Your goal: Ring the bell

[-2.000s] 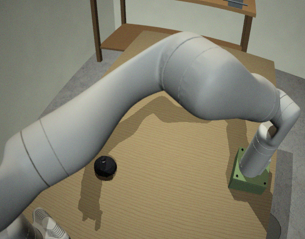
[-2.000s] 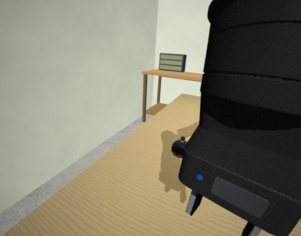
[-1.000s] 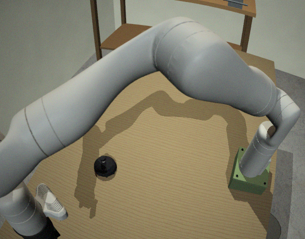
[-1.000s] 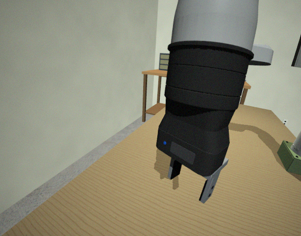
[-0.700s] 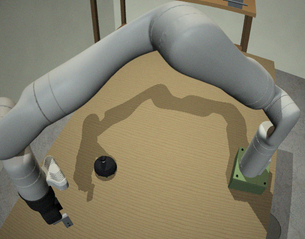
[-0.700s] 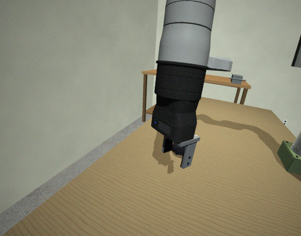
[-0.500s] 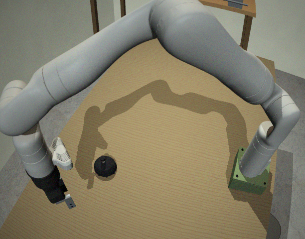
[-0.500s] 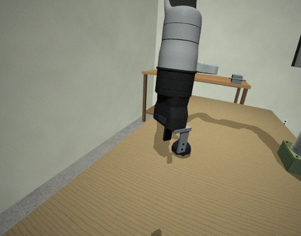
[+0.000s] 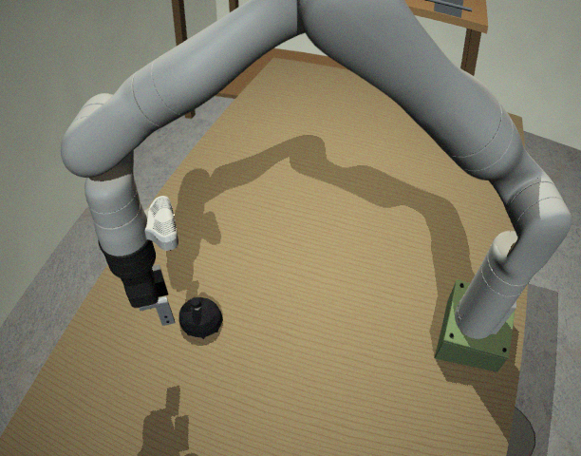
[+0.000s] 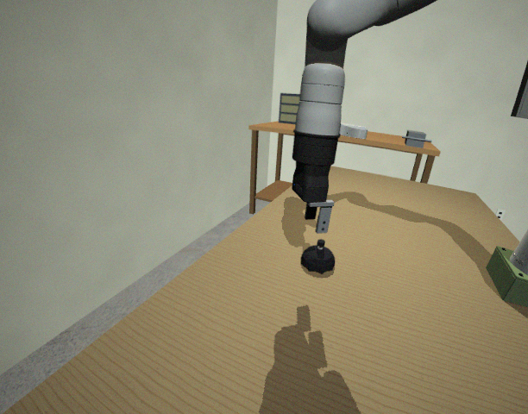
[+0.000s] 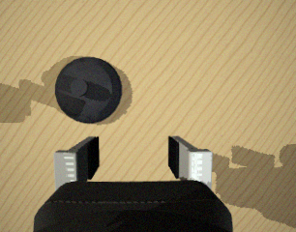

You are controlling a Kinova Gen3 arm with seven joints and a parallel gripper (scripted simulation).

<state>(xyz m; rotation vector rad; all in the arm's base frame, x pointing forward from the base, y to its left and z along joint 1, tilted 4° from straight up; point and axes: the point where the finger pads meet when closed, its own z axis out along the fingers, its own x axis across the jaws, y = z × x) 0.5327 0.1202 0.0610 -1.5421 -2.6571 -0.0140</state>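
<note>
Right now the button is 2 cm behind my hand, 7 cm to the right of it and 11 cm below it. The rest, counted from my hand: bell 2 cm behind, 7 cm to the right, 12 cm below.
</note>
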